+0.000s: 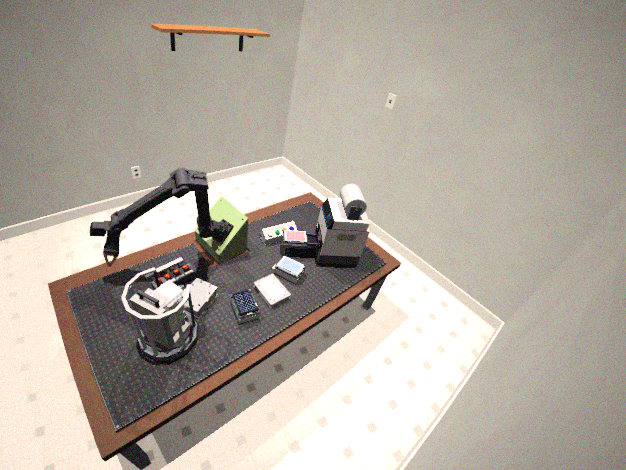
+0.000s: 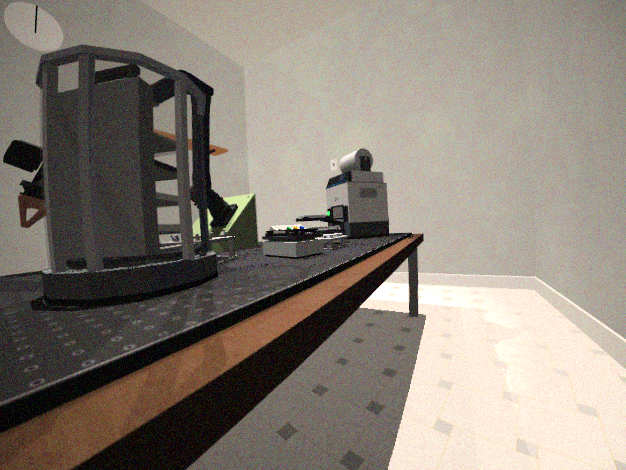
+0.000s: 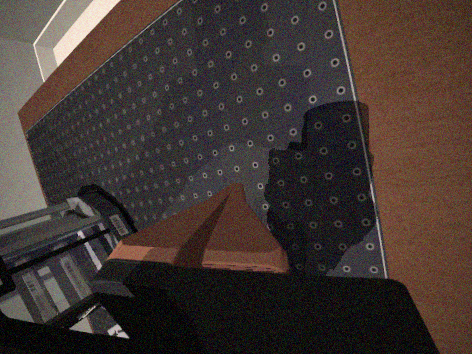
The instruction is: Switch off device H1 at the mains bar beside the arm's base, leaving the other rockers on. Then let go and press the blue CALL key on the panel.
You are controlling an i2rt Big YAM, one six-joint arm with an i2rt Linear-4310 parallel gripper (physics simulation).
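Frame: origin at the arm's base, x ahead, y left, z up, level; millimetres.
Where they show: gripper, fingertip midpoint: (image 1: 109, 266) (image 2: 24, 227) (image 3: 237, 192); arm's base, origin of the base link: (image 1: 223, 231) (image 2: 225, 216).
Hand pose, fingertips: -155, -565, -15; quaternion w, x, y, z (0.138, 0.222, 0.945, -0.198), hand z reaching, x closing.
Note:
Things, the pixels of their top centre, and the offset from my fingertips, as dx, dy, dz.
- mains bar, middle of its top: (image 1: 169, 269) +140, +229, -65
- white panel, middle of its top: (image 2: 288, 225) (image 1: 279, 226) +284, +894, -34
- blue key, middle of its top: (image 2: 301, 226) (image 1: 291, 227) +328, +958, -44
- white machine, middle of its top: (image 1: 353, 191) (image 2: 353, 152) +610, +1060, +338
- white plate, middle of its top: (image 1: 272, 287) +568, +548, -75
The mains bar (image 1: 171, 273) lies on the dark mat beside the arm, behind the round rack, with several orange-red rockers in a row. Its labels and which rockers are on or off are too small to tell. The white panel (image 1: 273, 238) stands near the back edge with white, green, yellow and blue keys; the blue key (image 1: 291, 228) (image 2: 301, 227) is at its right end. My gripper (image 1: 109, 259) (image 2: 28, 225) (image 3: 237, 192) is shut and empty, its orange tips together. It hangs in the air at the left back, left of the mains bar, well away from the panel.
A round rack (image 1: 191, 337) (image 2: 131, 285) stands in front of the mains bar. A green wedge (image 1: 238, 237) (image 2: 248, 222) is at the arm's base. A white machine (image 1: 343, 242) (image 2: 368, 207) stands right of the panel. A white plate (image 1: 273, 289) and boxes lie mid-table.

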